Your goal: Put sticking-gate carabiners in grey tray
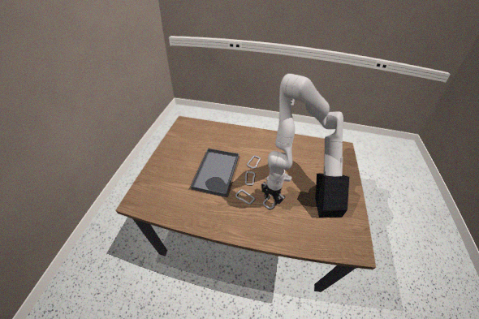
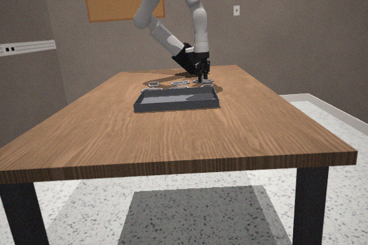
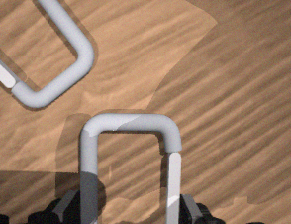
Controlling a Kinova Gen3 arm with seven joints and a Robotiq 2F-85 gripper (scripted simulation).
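The carabiner gate lies 3 cm behind my hand, 1 cm to the right of it and 1 cm below it. The rest, counted from my hand: grey tray (34 cm ahead, 11 cm to the right, 1 cm below).
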